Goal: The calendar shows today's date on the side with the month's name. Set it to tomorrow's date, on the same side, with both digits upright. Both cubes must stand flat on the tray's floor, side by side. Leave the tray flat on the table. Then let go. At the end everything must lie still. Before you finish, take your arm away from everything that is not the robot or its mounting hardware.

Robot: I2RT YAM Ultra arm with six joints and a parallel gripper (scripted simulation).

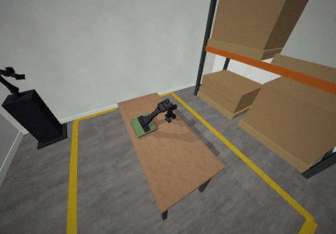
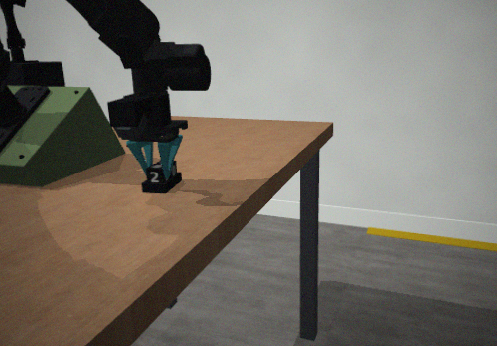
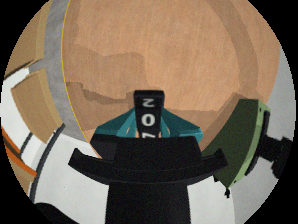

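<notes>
My hand is right at the black cube. Also, from my hand: black tray (20 mm to the left, 20 mm below).
</notes>
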